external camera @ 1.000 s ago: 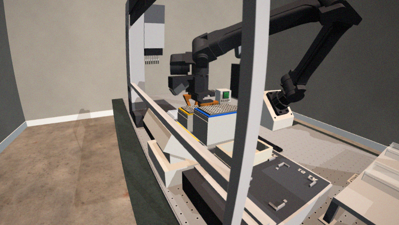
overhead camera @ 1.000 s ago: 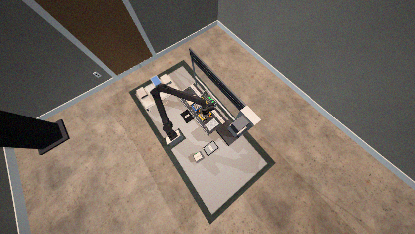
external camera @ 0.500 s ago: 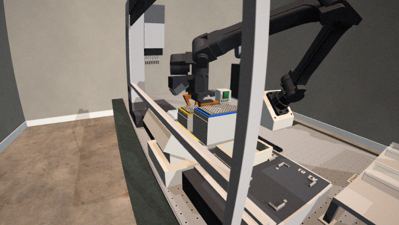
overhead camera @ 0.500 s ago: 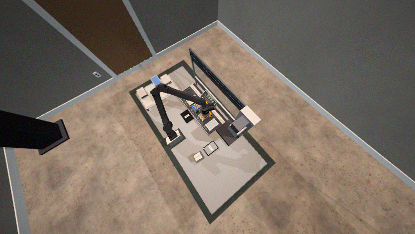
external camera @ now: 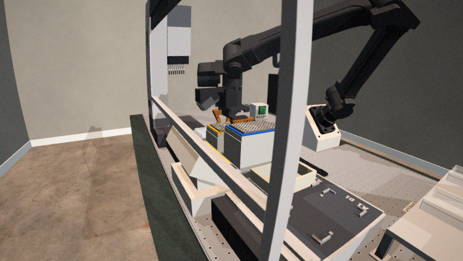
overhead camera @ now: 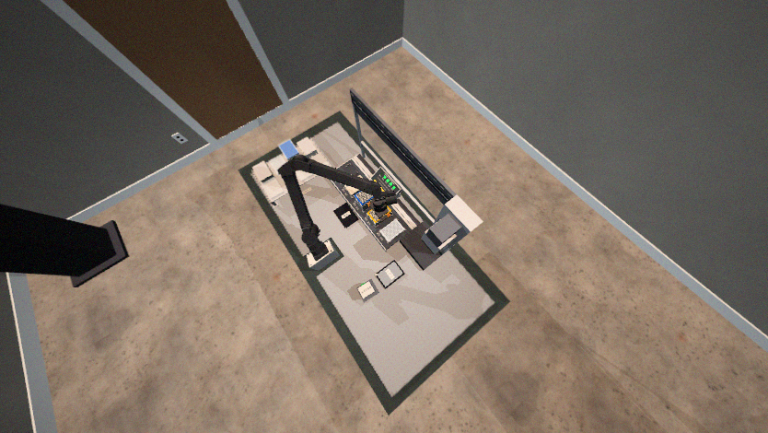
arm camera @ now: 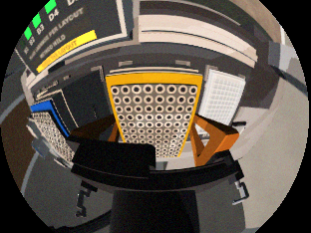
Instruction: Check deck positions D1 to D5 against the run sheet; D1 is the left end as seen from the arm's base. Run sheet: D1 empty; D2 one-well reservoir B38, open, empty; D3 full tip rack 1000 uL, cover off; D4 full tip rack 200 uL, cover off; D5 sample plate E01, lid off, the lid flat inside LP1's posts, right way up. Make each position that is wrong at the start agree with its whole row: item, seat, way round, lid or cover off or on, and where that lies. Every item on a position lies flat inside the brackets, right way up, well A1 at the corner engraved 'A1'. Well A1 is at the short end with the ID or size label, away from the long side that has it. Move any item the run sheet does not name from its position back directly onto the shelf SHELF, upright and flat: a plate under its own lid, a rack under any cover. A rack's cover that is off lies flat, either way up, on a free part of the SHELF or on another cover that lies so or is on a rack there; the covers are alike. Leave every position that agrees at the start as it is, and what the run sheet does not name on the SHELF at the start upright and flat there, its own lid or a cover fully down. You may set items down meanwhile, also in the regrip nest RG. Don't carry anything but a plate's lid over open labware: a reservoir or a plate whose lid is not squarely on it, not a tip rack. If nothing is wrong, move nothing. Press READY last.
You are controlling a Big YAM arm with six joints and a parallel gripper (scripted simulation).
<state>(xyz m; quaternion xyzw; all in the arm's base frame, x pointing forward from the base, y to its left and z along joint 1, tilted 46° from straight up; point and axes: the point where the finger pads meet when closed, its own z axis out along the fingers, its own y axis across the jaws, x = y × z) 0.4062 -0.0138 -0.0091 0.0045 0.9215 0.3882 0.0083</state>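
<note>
The yellow-rimmed tip rack lies 10 mm to the right of my hand, 10 mm behind it and 10 mm above it. Also, from my hand: white sample plate 120 mm to the right, 30 mm below; then frame bar 190 mm ahead, 80 mm to the left, 80 mm above; then blue-rimmed tip rack 120 mm to the left, 30 mm above, 10 mm behind.
</note>
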